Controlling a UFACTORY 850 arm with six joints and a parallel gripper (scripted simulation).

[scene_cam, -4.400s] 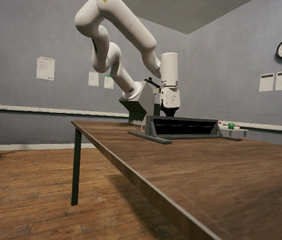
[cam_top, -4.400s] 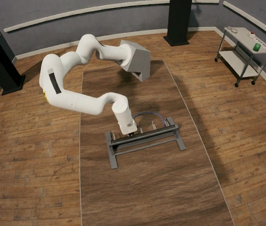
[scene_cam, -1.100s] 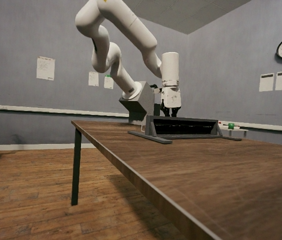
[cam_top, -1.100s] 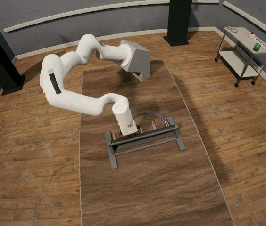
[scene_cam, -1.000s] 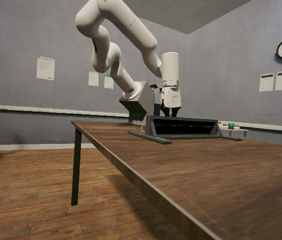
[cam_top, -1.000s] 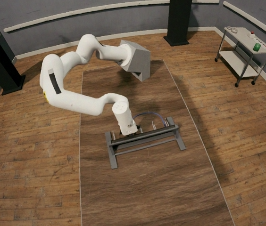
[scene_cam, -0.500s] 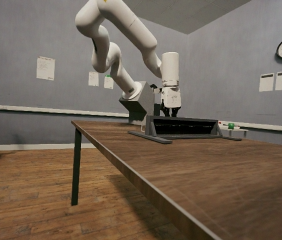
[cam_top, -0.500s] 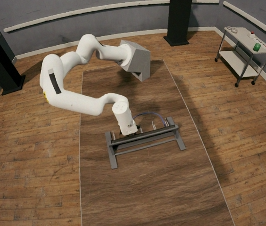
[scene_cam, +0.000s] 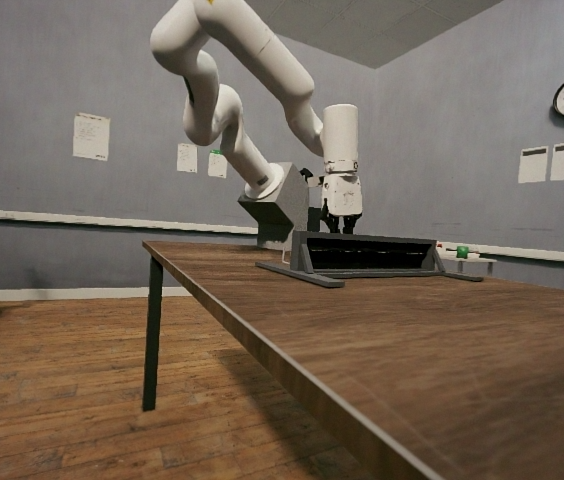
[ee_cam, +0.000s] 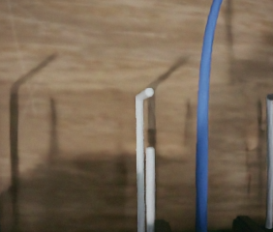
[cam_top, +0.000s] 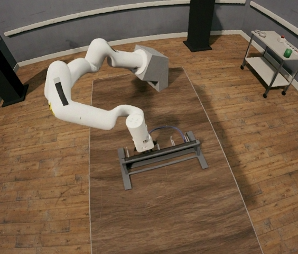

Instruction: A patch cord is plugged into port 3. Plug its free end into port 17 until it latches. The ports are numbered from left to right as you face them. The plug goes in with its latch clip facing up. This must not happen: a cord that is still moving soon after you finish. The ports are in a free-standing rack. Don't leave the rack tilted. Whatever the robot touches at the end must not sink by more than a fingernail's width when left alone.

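Right now my hand is 20 mm short of the white plug and 10 mm above it.
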